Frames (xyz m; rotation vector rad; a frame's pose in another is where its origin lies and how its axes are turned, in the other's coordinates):
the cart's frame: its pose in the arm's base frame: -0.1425 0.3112 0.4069 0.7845 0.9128 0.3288
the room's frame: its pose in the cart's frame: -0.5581 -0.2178 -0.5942 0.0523 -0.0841 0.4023
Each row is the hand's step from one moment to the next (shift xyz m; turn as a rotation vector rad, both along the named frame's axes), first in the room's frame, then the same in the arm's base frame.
Working: the room's frame: its pose in the arm's base frame: -0.9636 0.1239 0.3556 1.0237 0.6827 0.6206

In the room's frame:
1: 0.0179 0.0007 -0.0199 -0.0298 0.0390 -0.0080
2: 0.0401 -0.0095 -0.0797 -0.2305 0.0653 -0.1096
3: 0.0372 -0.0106 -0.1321 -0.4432 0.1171 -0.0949
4: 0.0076 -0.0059 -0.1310 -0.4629 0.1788 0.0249
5: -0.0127 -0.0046 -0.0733 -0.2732 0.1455 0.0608
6: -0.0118 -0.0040 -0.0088 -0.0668 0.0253 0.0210
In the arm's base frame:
1: -0.0037 0.0244 -0.0103 -0.0307 -0.0024 0.0391
2: -0.0334 0.0697 -0.0456 -0.2393 -0.0849 0.0702
3: -0.0747 0.0959 -0.0646 -0.3713 -0.2300 0.1684
4: -0.0934 0.0752 -0.0536 -0.3021 -0.2863 0.2713
5: -0.0629 0.0290 -0.0275 -0.1492 -0.1787 0.2129
6: -0.0136 -0.0055 -0.0042 -0.0304 -0.0511 0.0449

